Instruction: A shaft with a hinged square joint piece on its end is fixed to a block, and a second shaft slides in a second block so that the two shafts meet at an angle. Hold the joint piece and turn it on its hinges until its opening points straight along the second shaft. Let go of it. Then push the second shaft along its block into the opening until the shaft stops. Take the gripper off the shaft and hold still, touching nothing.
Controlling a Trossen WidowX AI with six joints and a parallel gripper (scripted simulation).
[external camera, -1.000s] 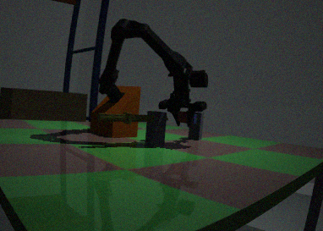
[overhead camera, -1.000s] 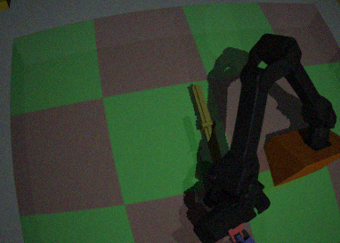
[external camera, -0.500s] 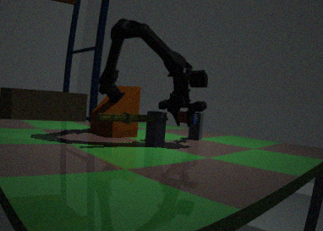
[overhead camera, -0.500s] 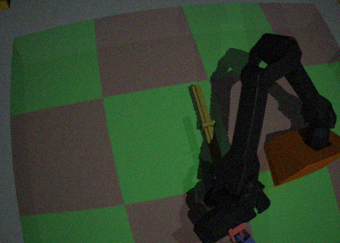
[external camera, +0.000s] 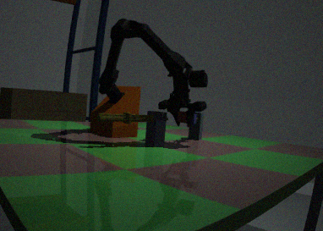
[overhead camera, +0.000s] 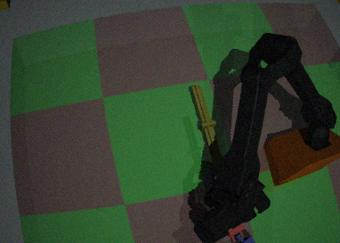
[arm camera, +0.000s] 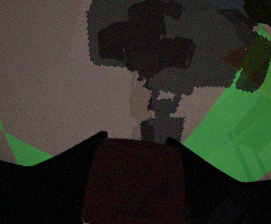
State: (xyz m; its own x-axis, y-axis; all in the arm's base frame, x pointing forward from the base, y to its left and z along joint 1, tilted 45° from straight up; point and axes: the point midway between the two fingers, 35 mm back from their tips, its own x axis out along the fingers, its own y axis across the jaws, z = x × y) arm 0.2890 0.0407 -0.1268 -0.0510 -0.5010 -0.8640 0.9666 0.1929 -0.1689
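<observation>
My gripper tip is 10 mm to the right of the square joint piece and 40 mm below it.
</observation>
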